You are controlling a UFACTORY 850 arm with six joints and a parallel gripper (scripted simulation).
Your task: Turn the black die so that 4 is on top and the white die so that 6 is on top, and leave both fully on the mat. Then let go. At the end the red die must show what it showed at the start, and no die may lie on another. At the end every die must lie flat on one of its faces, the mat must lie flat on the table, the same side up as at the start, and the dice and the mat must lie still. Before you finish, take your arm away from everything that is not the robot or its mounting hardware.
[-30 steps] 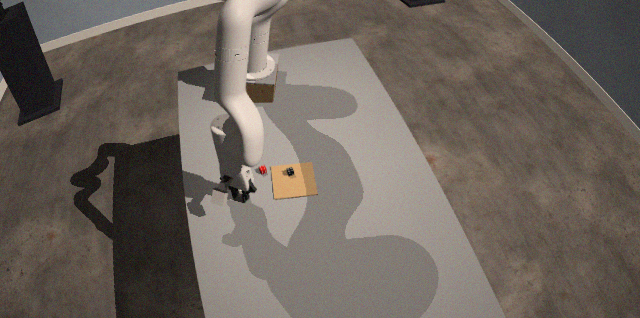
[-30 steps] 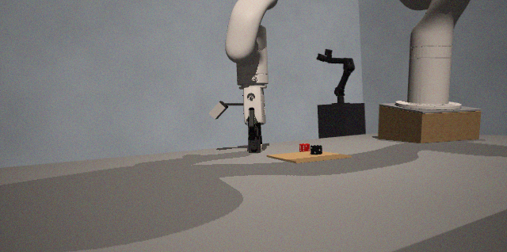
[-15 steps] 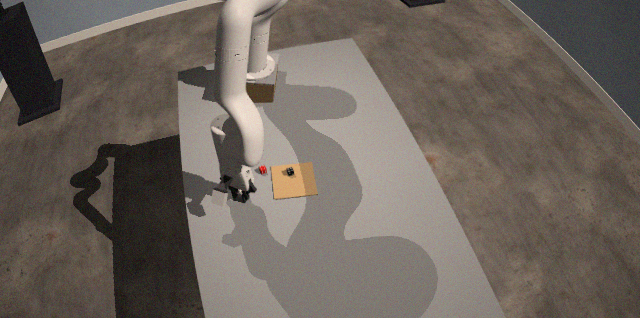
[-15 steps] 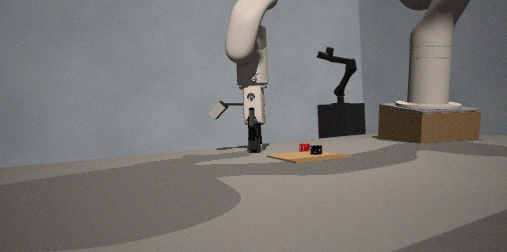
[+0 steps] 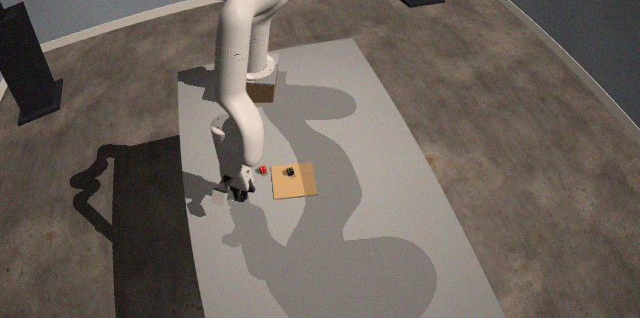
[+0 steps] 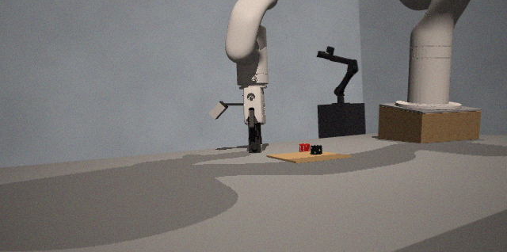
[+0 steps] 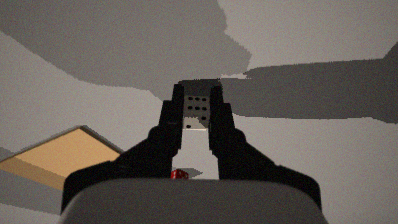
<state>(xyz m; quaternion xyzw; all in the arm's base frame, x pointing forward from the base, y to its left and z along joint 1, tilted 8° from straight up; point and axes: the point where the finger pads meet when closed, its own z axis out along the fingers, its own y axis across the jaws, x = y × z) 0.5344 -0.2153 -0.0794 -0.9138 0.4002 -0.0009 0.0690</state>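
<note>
Now: the white die 1 cm to the left of my hand and 1 cm below it. Round my hand: tan mat 19 cm to the left, 2 cm below; red die 11 cm to the left, 8 cm behind, 1 cm below; black die 19 cm to the left, 3 cm behind, 1 cm below.
</note>
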